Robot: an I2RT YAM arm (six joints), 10 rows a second.
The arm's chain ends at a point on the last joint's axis. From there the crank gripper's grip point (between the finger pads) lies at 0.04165 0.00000 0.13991 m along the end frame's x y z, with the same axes.
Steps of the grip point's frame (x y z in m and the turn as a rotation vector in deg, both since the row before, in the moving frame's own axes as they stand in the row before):
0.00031, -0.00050, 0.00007, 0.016, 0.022, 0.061
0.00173, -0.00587, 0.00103, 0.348, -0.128, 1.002
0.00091, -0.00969, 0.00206, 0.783, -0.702, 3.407
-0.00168, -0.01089, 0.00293, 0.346, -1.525, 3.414
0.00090, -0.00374, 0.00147, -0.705, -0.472, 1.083
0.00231, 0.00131, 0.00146, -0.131, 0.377, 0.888
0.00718, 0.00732, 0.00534, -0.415, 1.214, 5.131
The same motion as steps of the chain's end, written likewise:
0.00026, -0.00051, 0.00009, 0.016, 0.022, 0.061
0.00204, -0.00575, 0.00094, 0.348, -0.128, 1.002
0.00264, -0.01020, 0.00156, 0.783, -0.702, 3.407
0.00210, -0.01241, 0.00187, 0.346, -1.525, 3.414
0.00208, -0.00624, 0.00115, -0.705, -0.472, 1.083
0.00140, 0.00034, 0.00174, -0.131, 0.377, 0.888
0.00444, 0.00245, 0.00627, -0.415, 1.214, 5.131

